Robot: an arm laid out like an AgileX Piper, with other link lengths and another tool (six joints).
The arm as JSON. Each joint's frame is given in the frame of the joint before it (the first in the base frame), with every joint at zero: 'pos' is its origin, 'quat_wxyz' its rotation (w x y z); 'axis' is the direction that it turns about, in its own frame. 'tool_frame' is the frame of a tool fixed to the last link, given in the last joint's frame.
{
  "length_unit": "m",
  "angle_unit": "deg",
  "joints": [
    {
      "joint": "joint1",
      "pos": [
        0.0,
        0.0,
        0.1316
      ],
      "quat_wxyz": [
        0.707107,
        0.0,
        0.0,
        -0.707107
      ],
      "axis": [
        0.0,
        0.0,
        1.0
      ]
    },
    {
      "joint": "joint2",
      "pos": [
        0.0,
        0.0,
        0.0
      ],
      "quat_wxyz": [
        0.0,
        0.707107,
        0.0,
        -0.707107
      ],
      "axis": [
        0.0,
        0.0,
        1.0
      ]
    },
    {
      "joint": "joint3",
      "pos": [
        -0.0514,
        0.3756,
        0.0
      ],
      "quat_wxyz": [
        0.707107,
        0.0,
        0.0,
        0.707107
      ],
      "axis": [
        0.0,
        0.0,
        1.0
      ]
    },
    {
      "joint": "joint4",
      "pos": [
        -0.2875,
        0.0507,
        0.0
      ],
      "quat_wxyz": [
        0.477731,
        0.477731,
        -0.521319,
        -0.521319
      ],
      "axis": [
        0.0,
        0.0,
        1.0
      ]
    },
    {
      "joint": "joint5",
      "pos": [
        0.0,
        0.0,
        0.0
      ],
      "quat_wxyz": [
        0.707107,
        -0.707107,
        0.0,
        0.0
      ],
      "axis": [
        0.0,
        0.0,
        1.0
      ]
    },
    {
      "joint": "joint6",
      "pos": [
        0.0,
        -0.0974,
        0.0
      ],
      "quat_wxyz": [
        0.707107,
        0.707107,
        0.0,
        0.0
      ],
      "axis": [
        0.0,
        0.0,
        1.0
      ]
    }
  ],
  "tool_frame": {
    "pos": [
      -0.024,
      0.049,
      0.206
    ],
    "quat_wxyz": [
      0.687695,
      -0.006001,
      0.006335,
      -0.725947
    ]
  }
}
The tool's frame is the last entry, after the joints.
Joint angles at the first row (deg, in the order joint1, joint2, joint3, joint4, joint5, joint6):
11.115, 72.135, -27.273, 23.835, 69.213, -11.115
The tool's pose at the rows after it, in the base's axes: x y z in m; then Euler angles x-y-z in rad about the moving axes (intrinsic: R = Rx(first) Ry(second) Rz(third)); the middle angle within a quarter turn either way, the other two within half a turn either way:
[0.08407 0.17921 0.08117 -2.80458 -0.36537 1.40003]
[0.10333 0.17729 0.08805 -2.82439 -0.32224 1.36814]
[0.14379 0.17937 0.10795 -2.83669 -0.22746 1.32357]
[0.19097 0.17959 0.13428 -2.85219 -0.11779 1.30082]
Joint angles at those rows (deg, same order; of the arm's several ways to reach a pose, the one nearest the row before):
11.114, 72.135, -27.445, 23.548, 69.214, -11.116
11.115, 72.192, -30.367, 22.173, 69.328, -11.058
11.115, 72.250, -36.325, 20.799, 69.386, -10.943
11.116, 72.651, -43.374, 18.850, 69.386, -9.338

